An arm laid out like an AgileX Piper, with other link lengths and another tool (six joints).
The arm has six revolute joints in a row. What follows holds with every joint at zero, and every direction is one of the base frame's.
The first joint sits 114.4 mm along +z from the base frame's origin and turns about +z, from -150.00 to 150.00 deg.
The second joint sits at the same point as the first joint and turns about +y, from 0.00 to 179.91 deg.
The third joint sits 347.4 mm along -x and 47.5 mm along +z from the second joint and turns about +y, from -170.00 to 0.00 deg.
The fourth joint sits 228.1 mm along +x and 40.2 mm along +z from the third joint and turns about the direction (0.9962, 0, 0.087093), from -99.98 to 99.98 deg.
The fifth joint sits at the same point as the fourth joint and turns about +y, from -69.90 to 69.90 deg.
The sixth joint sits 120.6 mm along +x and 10.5 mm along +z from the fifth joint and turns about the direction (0.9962, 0, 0.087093), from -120.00 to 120.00 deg.
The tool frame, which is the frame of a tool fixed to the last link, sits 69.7 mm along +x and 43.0 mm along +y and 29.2 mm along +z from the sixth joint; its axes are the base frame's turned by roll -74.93, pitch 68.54 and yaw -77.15 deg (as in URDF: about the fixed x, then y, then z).
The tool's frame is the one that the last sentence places.
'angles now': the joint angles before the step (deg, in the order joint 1, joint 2, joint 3, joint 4, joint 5, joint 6). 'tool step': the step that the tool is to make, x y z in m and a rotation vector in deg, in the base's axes. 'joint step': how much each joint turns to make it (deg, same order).
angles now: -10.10 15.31 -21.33 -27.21 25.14 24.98
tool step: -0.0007 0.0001 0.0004 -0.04 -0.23 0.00
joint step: 0.01 -0.22 0.00 -0.04 -0.01 0.05
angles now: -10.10 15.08 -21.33 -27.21 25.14 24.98
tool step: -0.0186 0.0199 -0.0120 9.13 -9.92 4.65
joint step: 0.02 -9.18 6.45 11.57 -5.86 -0.10
